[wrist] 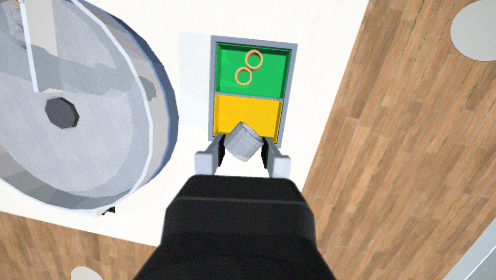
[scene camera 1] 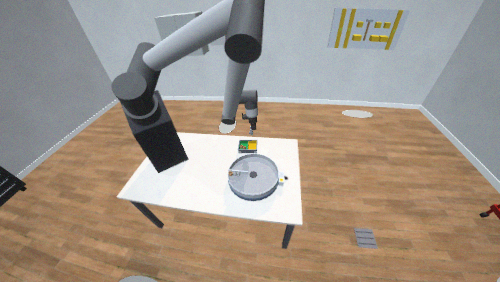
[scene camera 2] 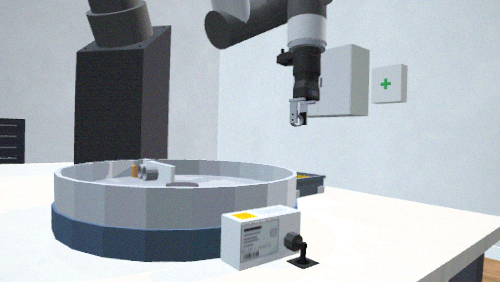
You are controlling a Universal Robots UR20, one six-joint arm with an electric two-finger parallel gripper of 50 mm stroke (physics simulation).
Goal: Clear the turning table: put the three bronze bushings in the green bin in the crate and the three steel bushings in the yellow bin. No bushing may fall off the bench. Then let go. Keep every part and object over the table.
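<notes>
My gripper is shut on a grey steel bushing, tilted between the fingertips. It hangs high over the crate's yellow end in the wrist view. The crate stands beside the turning table. Its green bin holds two upright bronze bushings. In its yellow bin no bushing shows; the held one hides part of it. On the turning table, a bronze bushing and two steel bushings lie close together by the divider.
The white divider plate stands upright inside the turning table's raised wall. A white labelled box with a black knob touches or nearly touches the wall. The bench edge runs beyond the crate, with wooden floor below. The arm's dark pedestal stands behind.
</notes>
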